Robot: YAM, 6 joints.
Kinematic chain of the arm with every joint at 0, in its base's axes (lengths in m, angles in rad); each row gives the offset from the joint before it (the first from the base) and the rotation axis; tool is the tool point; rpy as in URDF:
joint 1: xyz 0 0 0.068 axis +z
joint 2: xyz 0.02 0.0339 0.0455 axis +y
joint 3: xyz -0.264 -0.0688 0 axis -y
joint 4: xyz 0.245 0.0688 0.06 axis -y
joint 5: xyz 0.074 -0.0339 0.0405 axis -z
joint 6: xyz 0.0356 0 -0.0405 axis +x
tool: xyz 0 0 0 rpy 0 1.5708 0
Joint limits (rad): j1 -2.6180..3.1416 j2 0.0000..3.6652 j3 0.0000..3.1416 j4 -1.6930..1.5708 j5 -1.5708..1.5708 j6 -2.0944..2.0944
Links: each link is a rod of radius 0.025 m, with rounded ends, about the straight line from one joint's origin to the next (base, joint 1, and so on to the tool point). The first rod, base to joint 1, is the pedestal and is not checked.
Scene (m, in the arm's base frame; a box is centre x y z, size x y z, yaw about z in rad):
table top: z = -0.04
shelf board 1: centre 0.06 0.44 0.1 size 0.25 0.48 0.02 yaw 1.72
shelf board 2: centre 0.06 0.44 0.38 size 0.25 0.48 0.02 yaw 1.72
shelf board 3: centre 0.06 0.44 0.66 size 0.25 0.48 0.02 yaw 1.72
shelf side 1: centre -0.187 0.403 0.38 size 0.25 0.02 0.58 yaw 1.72
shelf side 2: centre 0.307 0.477 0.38 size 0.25 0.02 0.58 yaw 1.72
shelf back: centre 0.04 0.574 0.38 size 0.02 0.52 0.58 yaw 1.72
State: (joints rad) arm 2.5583 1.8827 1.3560 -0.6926 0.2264 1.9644
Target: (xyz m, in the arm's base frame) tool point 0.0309 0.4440 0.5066
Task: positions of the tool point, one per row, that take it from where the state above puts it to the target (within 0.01 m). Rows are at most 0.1 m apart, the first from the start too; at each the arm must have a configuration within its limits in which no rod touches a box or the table.
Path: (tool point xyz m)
1: -0.2513 0.2270 0.2657
2: -0.1826 0.2155 0.3250
3: -0.1160 0.1833 0.3668
4: -0.0589 0.1345 0.3901
5: -0.0165 0.0756 0.3952
6: -0.0261 0.1309 0.4557
7: -0.0295 0.2019 0.5000
8: -0.0225 0.2828 0.5243
9: -0.0024 0.3661 0.5266
10: 0.0309 0.4440 0.5066

